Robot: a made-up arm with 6 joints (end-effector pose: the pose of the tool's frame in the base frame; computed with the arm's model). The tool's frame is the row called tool.
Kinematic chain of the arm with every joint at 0, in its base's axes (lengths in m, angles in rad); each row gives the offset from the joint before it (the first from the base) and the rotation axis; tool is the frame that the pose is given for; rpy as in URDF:
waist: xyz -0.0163 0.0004 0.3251 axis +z
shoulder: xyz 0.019 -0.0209 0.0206 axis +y
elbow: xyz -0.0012 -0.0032 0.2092 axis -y
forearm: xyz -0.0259 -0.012 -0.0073 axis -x
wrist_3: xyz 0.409 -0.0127 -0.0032 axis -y
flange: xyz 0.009 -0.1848 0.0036 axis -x
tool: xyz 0.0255 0.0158 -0.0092 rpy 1.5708 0 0
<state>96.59 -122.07 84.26 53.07 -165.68 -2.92</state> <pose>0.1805 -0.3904 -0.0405 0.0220 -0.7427 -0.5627 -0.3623</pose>
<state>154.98 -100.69 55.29 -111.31 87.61 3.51</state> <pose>0.4062 -0.1982 0.6370 0.7989 -0.0944 -0.2801 0.5239</pose>
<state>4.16 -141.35 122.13 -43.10 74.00 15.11</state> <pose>-0.2709 -0.2082 -0.2046 0.7199 0.5812 -0.0573 -0.3752</pose>
Working (the frame after each row of the table, in the pose's form):
after waist: -0.0163 0.0004 0.3251 0.9993 0.0000 0.0000 0.0363
after shoulder: 0.0042 -0.0191 0.3457 0.3307 0.0342 -0.9430 0.0120
after elbow: -0.1250 -0.0317 0.1816 0.6653 -0.0271 0.7457 0.0242
after forearm: -0.1284 -0.0439 0.2081 0.6288 0.2192 0.7024 -0.2514
after wrist_3: -0.1851 -0.0552 -0.1970 0.9249 0.0237 0.1826 -0.3327
after flange: -0.2929 -0.2049 -0.1825 0.9200 -0.0981 0.2248 -0.3058

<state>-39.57 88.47 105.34 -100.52 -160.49 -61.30</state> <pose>0.4769 -0.3765 0.2821 0.1043 -0.4891 -0.7755 0.3853</pose>
Working (the frame after each row of the table, in the pose's form):
after waist: -0.0163 0.0004 0.3251 0.9410 0.0000 0.0000 -0.3385
after shoulder: -0.0150 -0.0278 0.3457 0.6742 0.2361 0.6564 -0.2425
after elbow: 0.1442 -0.1635 0.3525 0.9308 -0.0497 -0.1380 -0.3348
after forearm: 0.1191 -0.1583 0.3380 0.6332 0.6840 -0.3457 -0.1079
after wrist_3: 0.4269 -0.4056 0.4453 0.4480 0.2223 0.5655 0.6558
after flange: 0.4874 -0.4037 0.2704 0.2721 0.4196 0.8208 0.2759

